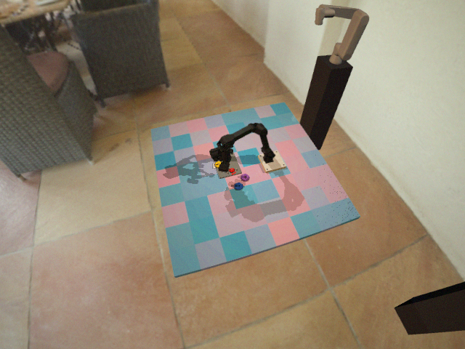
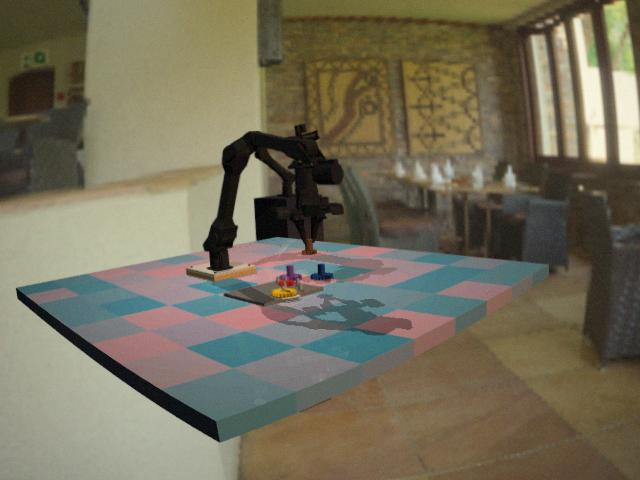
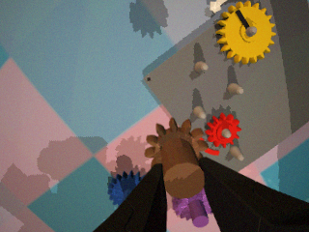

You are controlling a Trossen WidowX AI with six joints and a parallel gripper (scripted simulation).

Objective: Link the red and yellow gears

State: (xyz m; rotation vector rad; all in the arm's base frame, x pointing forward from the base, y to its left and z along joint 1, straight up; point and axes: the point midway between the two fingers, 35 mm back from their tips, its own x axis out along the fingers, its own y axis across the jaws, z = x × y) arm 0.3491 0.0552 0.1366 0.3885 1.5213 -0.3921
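Now: the red gear 110 mm below my gripper tip, 50 mm behind it and 40 mm to the right of it. Also, from my gripper tip: purple gear (130 mm behind, 110 mm below, 40 mm to the left); then yellow gear (120 mm to the right, 110 mm below, 20 mm ahead); then blue gear (110 mm below, 100 mm to the left, 60 mm behind).
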